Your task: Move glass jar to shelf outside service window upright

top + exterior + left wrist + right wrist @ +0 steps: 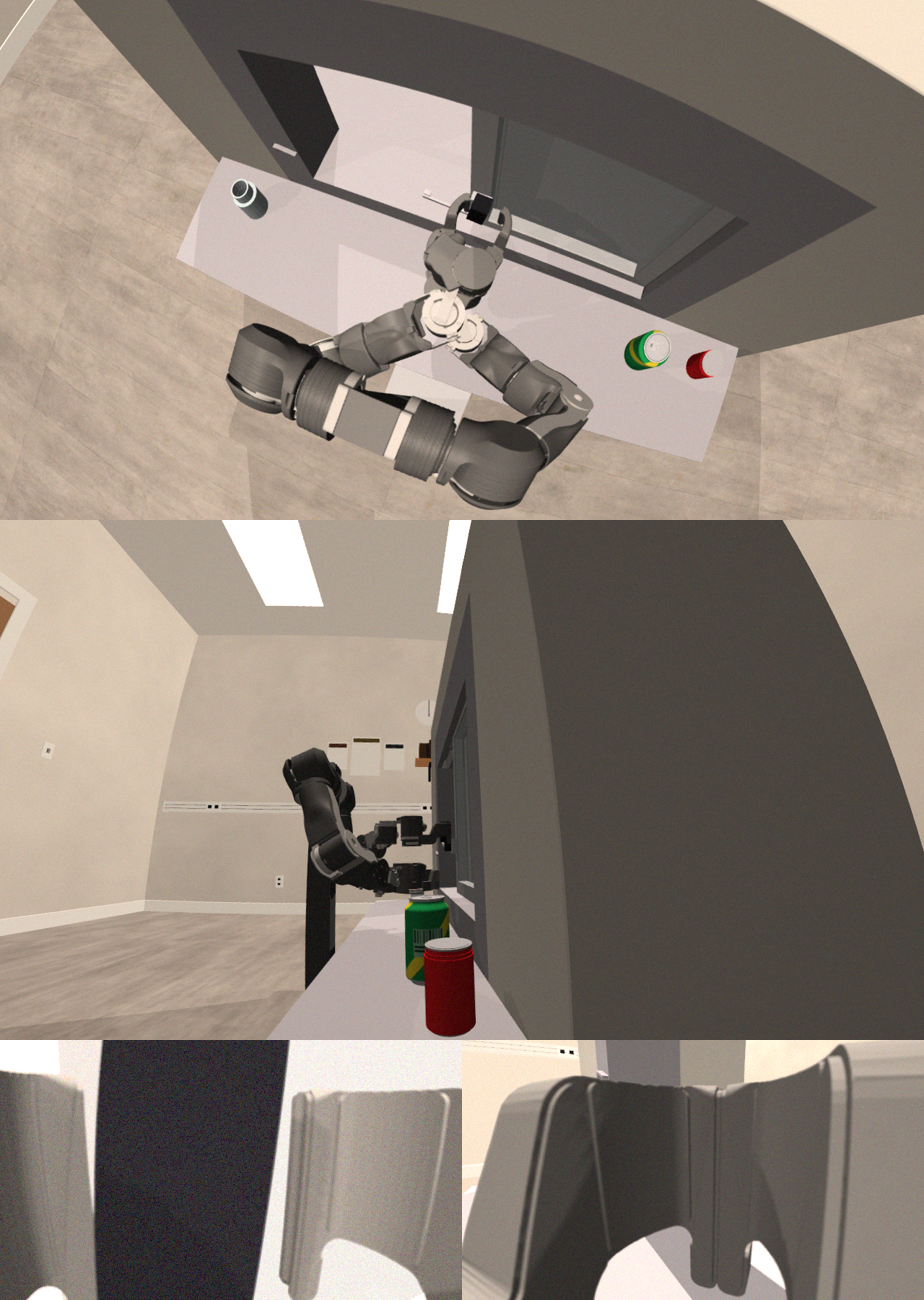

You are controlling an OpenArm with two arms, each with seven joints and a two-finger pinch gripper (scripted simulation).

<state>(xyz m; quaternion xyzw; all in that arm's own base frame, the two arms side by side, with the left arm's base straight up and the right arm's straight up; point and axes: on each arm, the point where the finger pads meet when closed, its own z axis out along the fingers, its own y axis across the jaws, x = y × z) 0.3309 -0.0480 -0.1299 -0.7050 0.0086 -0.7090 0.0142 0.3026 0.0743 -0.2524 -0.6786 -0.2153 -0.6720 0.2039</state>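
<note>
My left gripper is now 50 mm to the right of the black handle and 10 mm above it. Also, from my left hand: sill: 60 mm ahead, 20 mm to the left, 210 mm below; upright: 90 mm ahead, 20 mm to the left, 60 mm above; glass jar: 70 mm behind, 470 mm to the left, 200 mm below.
</note>
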